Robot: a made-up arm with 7 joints. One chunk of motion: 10 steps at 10 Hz.
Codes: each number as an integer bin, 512 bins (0 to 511) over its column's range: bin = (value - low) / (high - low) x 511, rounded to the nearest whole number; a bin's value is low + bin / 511 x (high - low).
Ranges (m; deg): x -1.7..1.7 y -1.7..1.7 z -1.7..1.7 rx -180..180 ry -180..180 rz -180..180
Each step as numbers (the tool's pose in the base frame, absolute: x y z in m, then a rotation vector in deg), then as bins.
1 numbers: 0.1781 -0.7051 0.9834 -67.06 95.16 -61.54
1 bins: 282 150 403 160 391 168
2 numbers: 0.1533 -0.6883 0.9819 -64.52 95.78 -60.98
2 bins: 279 152 403 164 391 169
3 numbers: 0.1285 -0.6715 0.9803 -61.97 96.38 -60.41
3 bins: 275 155 403 168 392 170
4 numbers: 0.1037 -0.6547 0.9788 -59.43 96.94 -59.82
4 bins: 271 157 403 171 393 171
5 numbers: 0.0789 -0.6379 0.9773 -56.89 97.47 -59.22
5 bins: 267 160 402 175 394 171
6 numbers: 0.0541 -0.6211 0.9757 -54.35 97.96 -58.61
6 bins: 264 162 402 178 395 172
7 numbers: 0.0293 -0.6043 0.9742 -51.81 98.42 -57.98
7 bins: 260 165 402 182 395 173
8 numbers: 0.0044 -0.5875 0.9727 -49.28 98.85 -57.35
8 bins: 256 167 402 186 396 174
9 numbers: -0.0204 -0.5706 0.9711 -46.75 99.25 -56.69
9 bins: 252 170 401 189 396 175
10 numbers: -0.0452 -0.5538 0.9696 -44.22 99.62 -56.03
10 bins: 249 172 401 193 397 176
